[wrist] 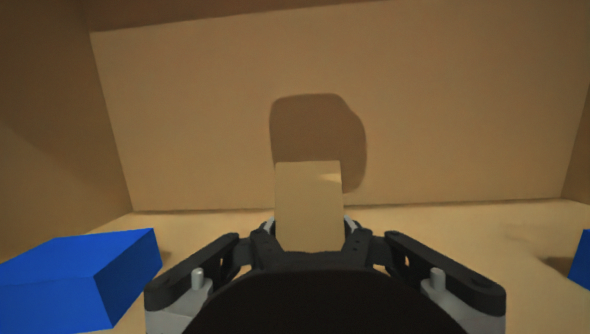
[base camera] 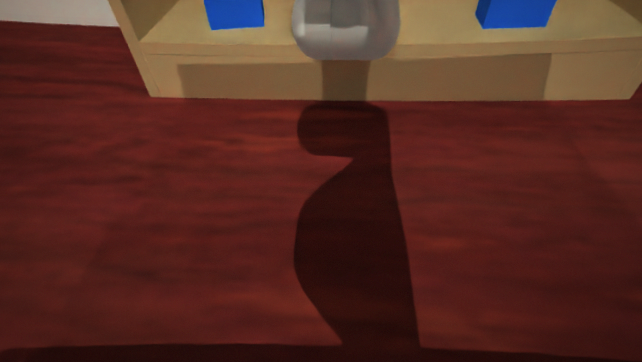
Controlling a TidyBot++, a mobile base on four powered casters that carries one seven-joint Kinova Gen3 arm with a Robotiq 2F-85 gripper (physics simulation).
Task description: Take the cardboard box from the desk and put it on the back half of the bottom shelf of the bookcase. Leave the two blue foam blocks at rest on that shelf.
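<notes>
The cardboard box is held between the fingers of my gripper, in the middle of the wrist view. The gripper is shut on it, inside the bottom compartment of the bookcase, facing the back panel. Whether the box touches the shelf is hidden. One blue foam block stands on the shelf left of the gripper. The other blue foam block stands to the right, cut off by the wrist view's edge. Both blocks are apart from the gripper.
The grey arm reaches in over the shelf's front edge between the two blocks in the base camera view. The bookcase's side walls stand left and right. The red-brown floor lies before it, with the arm's shadow across it. A pale wall shows at the upper left.
</notes>
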